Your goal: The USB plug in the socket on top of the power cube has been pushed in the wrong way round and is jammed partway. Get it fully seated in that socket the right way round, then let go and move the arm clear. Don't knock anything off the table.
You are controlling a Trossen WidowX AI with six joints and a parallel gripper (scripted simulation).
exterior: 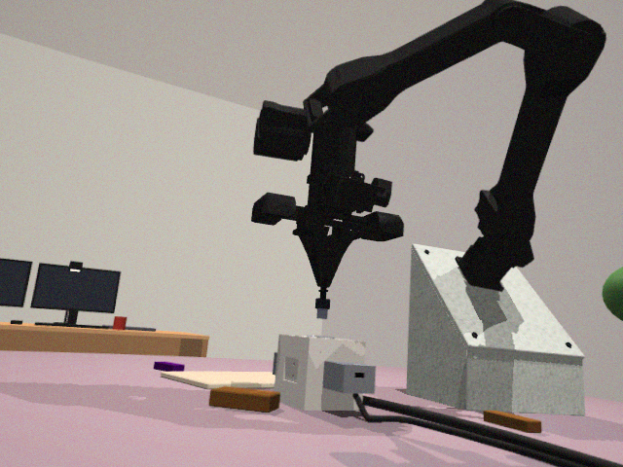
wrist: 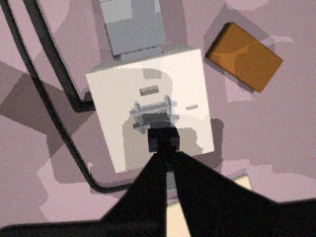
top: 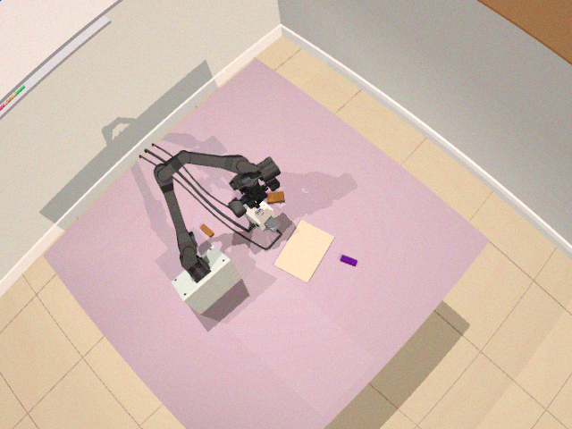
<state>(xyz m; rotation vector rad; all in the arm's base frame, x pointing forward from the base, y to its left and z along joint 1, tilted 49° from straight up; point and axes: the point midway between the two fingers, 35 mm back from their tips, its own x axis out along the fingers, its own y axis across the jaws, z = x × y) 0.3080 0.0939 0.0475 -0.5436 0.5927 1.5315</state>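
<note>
Right now the black USB plug is 20 mm below my gripper tip. The rest, counted from my gripper tip: socket 70 mm below; cream board 40 mm ahead, 210 mm to the right, 130 mm below; orange block 90 mm ahead, 30 mm to the left, 130 mm below.
</note>
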